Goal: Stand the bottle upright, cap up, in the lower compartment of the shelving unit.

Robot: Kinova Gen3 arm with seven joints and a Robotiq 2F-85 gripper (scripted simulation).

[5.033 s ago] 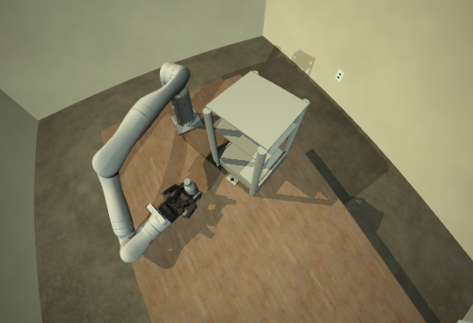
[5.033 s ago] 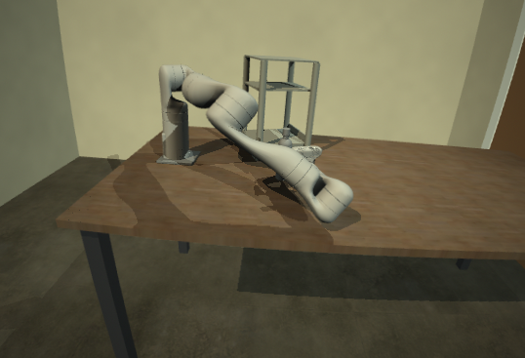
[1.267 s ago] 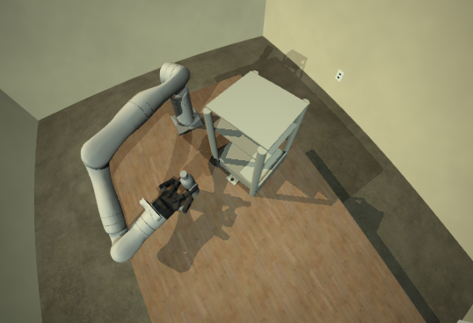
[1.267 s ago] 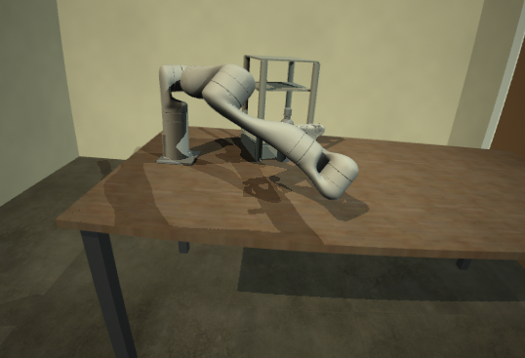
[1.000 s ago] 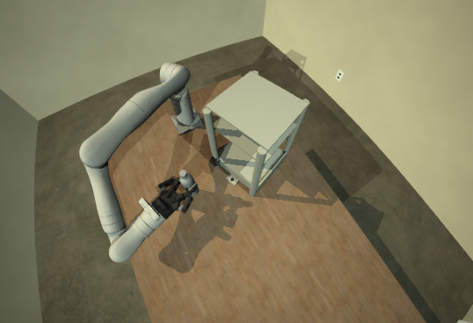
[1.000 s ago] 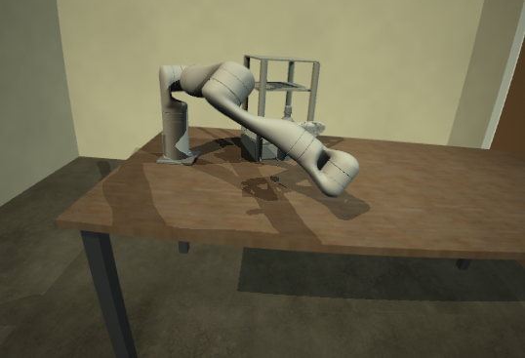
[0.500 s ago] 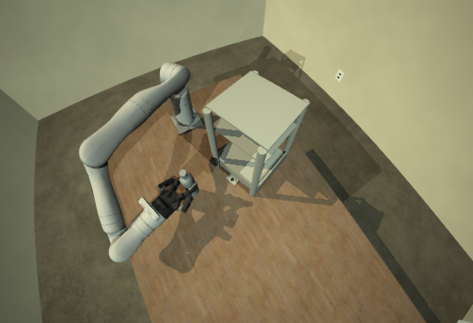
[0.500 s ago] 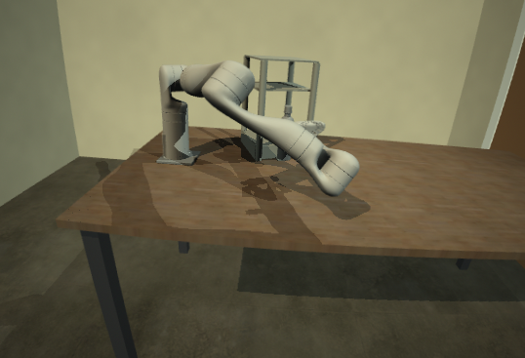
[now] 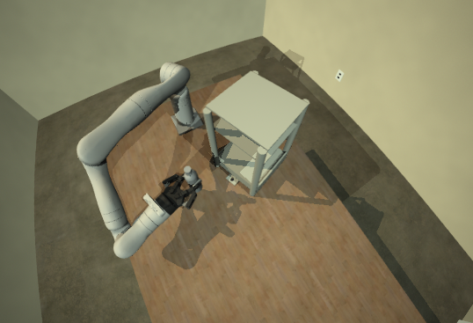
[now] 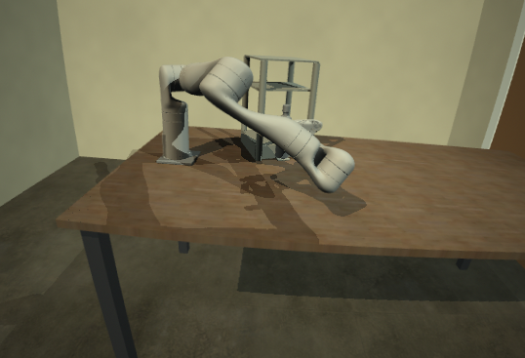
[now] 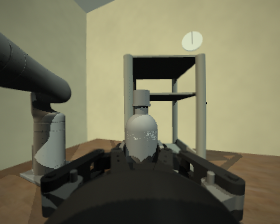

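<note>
The shelving unit is 20 mm ahead of my hand, 260 mm to the left of it and 30 mm above it. From my hand the other things lie so: grey bottle 20 mm above.
</note>
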